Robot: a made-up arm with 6 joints.
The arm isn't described. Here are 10 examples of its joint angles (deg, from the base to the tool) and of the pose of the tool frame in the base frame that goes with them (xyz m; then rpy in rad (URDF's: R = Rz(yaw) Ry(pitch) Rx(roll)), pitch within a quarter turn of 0, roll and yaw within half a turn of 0).
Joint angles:
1: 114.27 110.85 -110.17 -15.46 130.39 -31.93
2: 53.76 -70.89 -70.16 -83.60 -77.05 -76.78
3: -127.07 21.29 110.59 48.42 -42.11 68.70
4: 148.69 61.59 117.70 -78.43 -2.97 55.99
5: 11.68 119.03 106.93 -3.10 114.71 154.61
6: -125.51 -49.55 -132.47 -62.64 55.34 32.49
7: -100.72 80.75 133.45 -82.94 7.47 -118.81
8: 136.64 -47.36 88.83 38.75 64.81 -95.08
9: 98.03 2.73 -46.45 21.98 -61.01 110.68
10: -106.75 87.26 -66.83 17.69 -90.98 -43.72
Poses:
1: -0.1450 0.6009 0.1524 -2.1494 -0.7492 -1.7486
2: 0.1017 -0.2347 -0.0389 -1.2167 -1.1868 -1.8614
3: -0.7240 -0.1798 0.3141 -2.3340 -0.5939 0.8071
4: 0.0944 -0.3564 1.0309 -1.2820 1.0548 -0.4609
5: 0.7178 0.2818 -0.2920 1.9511 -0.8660 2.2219
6: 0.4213 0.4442 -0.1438 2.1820 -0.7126 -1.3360
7: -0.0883 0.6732 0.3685 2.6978 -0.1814 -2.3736
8: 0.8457 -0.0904 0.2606 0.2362 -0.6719 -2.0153
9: -0.3724 -0.2379 0.0822 1.5931 0.2263 -0.3489
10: 0.4947 0.0776 -0.1075 0.7757 -0.5274 -1.4207
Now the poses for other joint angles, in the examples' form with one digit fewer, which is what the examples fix.
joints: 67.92 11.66 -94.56 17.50 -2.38 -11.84
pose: -0.227 0.147 0.614 -1.833 0.512 -1.372
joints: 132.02 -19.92 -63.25 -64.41 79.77 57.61
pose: -0.081 -0.643 -0.175 1.830 -0.082 1.266
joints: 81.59 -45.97 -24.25 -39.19 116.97 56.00
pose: 0.910 -0.505 0.339 1.738 0.649 2.510
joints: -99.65 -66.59 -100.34 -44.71 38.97 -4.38
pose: 0.174 0.279 -0.264 0.794 -0.795 -0.647
